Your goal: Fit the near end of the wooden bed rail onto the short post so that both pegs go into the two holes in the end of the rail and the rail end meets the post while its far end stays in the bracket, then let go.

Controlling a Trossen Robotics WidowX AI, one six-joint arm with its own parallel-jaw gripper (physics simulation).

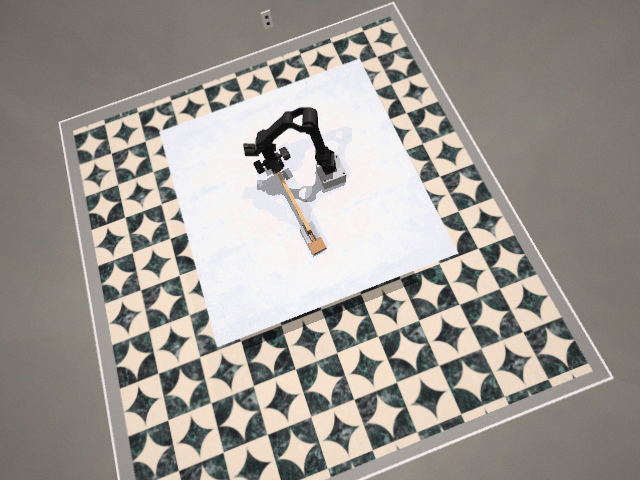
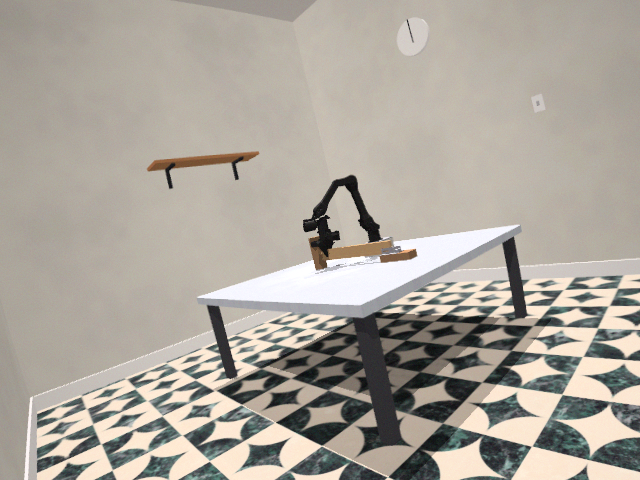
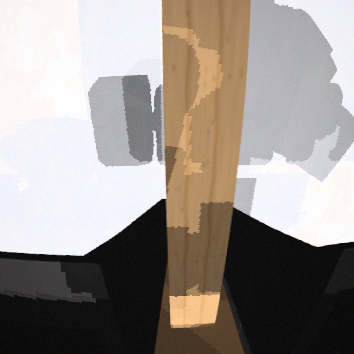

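Pixels of known places: gripper, fingertip midpoint: (image 2: 328, 256) (image 3: 187, 206); arm's base, origin of the base link: (image 1: 329, 167) (image 2: 375, 240).
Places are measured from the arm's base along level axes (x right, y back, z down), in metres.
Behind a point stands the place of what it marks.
The wooden bed rail (image 1: 296, 205) @(y -0.230, x -0.142, z -0.018 m) (image 2: 361, 250) @(y -0.244, x -0.116, z 0.011 m) (image 3: 204, 140) @(y -0.263, x 0.075, z -0.021 m) lies lengthwise over the white table (image 1: 375, 190) @(y 0.202, x -0.178, z 0.079 m) (image 2: 366, 286) @(y -0.651, x -0.511, z 0.080 m). My gripper (image 1: 275, 167) @(y -0.268, x 0.117, z 0.019 m) (image 2: 325, 239) (image 3: 187, 206) @(y -0.268, x 0.117, z 0.019 m) is shut on the rail near its near end. That end sits at the short brown post (image 2: 317, 259) @(y -0.302, x 0.176, z 0.024 m) (image 3: 197, 338) @(y -0.278, x 0.163, z -0.021 m). I cannot tell whether they touch, and the pegs and holes are hidden. The far end rests in the metal bracket (image 1: 310, 233) @(y -0.215, x -0.287, z 0.024 m) (image 2: 391, 248) @(y -0.223, x -0.294, z 0.021 m) on a small wooden base board (image 1: 317, 246) @(y -0.201, x -0.366, z 0.045 m) (image 2: 399, 256) @(y -0.241, x -0.347, z 0.060 m).
The arm's base (image 1: 331, 175) @(y -0.005, x -0.045, z -0.001 m) (image 2: 375, 234) @(y -0.015, x -0.023, z -0.036 m) stands on the table beside the rail. A wall shelf (image 2: 201, 160) and a clock (image 2: 412, 35) are far off on the walls. The floor is patterned tile.
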